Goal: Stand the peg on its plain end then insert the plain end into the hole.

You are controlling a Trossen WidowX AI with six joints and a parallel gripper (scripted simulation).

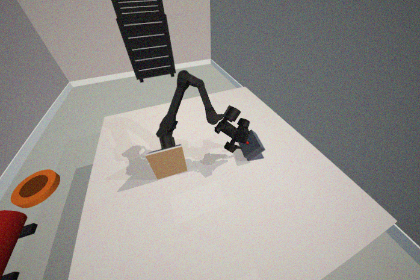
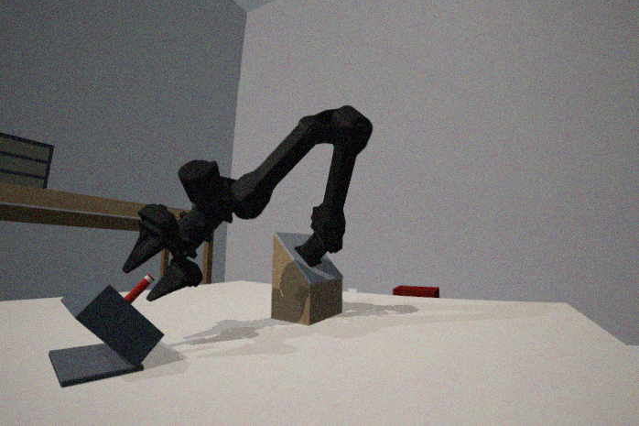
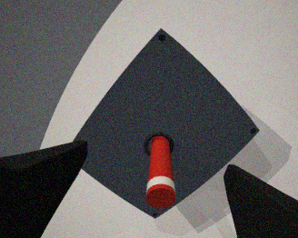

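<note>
Now: gripper tip right at the red peg. The rest, counted from my gripper tip: dark sloped panel (4 cm ahead, 1 cm to the right, 4 cm below).
</note>
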